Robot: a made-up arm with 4 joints. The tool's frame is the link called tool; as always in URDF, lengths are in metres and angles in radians. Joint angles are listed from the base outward. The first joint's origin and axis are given. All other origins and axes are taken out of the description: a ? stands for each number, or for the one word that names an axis. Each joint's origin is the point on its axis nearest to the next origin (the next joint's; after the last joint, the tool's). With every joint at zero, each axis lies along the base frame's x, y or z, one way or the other. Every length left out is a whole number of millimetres.
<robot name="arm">
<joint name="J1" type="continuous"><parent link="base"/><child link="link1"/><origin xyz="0 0 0.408" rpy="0 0 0"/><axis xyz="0 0 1"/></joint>
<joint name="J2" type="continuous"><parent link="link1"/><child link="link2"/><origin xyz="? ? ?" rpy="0 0 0"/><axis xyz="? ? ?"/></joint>
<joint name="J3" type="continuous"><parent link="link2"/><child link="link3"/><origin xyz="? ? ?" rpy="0 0 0"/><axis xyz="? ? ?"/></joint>
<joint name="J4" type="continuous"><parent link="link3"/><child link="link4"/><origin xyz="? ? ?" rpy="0 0 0"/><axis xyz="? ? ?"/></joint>
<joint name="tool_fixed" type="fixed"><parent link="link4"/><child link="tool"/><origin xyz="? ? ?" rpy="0 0 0"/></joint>
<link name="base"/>
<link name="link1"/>
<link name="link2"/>
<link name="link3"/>
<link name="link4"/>
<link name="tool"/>
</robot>
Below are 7 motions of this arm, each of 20 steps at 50 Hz.
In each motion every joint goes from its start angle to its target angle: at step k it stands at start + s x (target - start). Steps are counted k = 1, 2, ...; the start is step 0. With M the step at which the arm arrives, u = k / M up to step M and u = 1 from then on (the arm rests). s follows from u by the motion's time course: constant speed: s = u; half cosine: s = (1 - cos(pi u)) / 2; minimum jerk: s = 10 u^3 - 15 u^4 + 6 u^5.
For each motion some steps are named. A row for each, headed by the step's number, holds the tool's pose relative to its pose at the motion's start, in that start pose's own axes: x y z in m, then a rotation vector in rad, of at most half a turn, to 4 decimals.
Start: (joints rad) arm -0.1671 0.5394 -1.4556 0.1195
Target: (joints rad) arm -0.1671 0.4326 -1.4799 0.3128
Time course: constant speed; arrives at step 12
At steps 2, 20:
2: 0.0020 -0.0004 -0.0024 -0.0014 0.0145 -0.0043
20: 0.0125 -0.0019 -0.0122 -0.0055 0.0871 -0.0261

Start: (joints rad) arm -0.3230 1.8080 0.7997 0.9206
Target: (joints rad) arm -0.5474 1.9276 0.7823 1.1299
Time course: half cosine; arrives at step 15
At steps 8, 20:
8: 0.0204 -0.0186 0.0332 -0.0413 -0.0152 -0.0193
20: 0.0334 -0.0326 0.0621 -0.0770 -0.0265 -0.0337

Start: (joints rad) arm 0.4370 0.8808 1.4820 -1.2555
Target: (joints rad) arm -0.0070 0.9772 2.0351 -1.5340
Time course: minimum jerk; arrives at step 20
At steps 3, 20:
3: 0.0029 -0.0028 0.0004 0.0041 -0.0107 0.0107
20: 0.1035 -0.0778 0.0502 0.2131 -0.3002 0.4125

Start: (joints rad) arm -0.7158 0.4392 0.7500 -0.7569
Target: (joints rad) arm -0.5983 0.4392 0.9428 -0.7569
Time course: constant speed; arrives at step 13
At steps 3, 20:
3: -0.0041 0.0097 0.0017 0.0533 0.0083 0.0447
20: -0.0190 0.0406 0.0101 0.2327 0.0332 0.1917

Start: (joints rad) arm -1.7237 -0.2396 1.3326 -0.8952
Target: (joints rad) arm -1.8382 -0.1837 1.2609 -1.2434
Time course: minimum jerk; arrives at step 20
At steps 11, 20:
11: 0.0474 -0.0086 0.0045 -0.0791 -0.2345 -0.0784
20: 0.0778 -0.0179 0.0145 -0.1435 -0.3945 -0.1227

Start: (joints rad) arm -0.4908 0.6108 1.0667 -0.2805
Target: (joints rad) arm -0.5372 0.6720 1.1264 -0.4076
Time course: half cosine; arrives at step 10
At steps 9, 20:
9: 0.0526 -0.0032 0.0018 0.0104 -0.1894 0.0196
20: 0.0539 -0.0033 0.0020 0.0107 -0.1942 0.0201

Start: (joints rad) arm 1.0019 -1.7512 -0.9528 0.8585
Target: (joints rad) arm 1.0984 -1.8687 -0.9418 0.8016
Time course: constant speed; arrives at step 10
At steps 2, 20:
2: 0.0155 0.0007 0.0054 0.0023 -0.0415 0.0004
20: 0.0756 0.0036 0.0328 0.0139 -0.2070 -0.0024

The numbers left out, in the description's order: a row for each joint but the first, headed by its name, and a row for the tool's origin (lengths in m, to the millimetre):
J2: xyz 0.117 0.021 0, axis 1 0 0
J3: xyz 0 0.056 -0.26, axis 0 0 1
J4: xyz -0.104 0.016 0, axis 0 1 0
tool: xyz 0.01 0 -0.207

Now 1 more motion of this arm.
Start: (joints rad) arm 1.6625 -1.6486 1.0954 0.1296
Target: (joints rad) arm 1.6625 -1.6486 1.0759 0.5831
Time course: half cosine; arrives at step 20
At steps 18, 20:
18: -0.0892 0.0039 0.0157 0.0066 0.4424 -0.0180
20: -0.0914 0.0041 0.0166 0.0069 0.4535 -0.0184

